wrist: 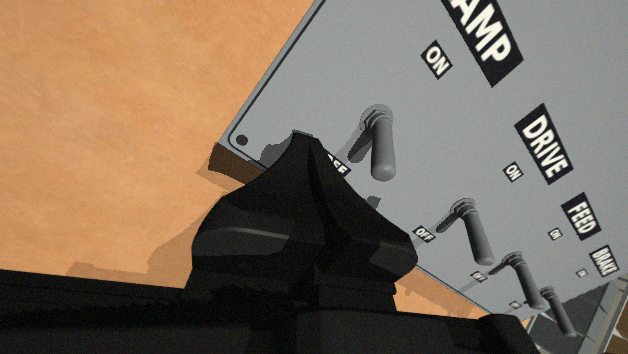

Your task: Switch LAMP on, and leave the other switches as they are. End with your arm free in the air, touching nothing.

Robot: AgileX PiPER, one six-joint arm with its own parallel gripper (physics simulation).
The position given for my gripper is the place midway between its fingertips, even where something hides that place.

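Observation:
There is a drive lever [482, 253] that I can see, and a lamp switch [383, 168] too. My own gripper [301, 151] is visible along with them.

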